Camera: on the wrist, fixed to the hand. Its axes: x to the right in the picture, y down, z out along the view.
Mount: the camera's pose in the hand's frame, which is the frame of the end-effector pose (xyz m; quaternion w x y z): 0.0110 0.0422 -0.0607 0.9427 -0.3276 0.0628 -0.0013
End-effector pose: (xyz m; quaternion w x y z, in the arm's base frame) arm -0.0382 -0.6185 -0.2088 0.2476 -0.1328 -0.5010 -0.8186
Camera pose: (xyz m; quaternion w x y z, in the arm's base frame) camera -0.0229 -0.6911 -0.1999 0.2203 -0.1542 -0.1887 -0.9445
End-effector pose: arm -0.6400 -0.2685 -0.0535 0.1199 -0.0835 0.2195 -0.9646
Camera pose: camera -0.6553 -0.2839 -0.1250 0.0706 -0.0577 0.5304 -0.8428
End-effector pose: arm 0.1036 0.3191 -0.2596 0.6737 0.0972 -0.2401 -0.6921
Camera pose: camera 0.1680 0.2971 -0.2905 0.6811 -0.0853 0.0428 -0.7259
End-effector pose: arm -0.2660 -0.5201 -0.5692 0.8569 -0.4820 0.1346 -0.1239
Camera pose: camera -0.2735 -0.5507 -0.6370 0.6413 -0.7275 0.2207 -0.1041
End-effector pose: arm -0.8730 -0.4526 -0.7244 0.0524 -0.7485 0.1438 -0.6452
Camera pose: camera -0.9374 -0.4894 -0.7153 0.2057 0.6825 -0.3493 0.6082
